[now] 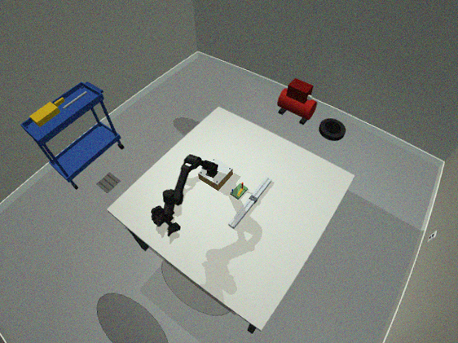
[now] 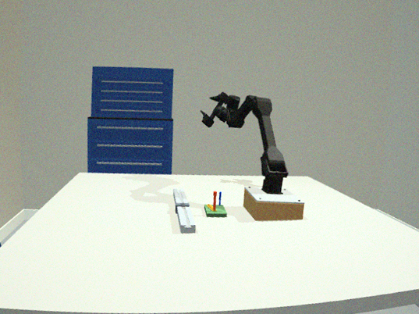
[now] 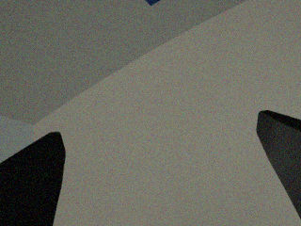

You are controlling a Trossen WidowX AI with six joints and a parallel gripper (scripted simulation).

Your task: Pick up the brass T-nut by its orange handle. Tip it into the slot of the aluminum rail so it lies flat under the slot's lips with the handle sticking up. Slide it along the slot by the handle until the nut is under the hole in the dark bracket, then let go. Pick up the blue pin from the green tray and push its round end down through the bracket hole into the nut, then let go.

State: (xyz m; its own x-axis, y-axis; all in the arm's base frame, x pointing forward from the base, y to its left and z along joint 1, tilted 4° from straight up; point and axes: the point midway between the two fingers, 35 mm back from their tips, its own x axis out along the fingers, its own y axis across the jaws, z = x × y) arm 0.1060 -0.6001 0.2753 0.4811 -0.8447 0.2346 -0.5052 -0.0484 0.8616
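Right now my gripper tip is 59 cm to the right of the green tray, 38 cm above it and 10 cm short of it. From my gripper tip the other things lie so: aluminum rail: 59 cm to the left, 37 cm below, 23 cm ahead; then blue pin: 57 cm to the left, 36 cm below, 8 cm ahead.
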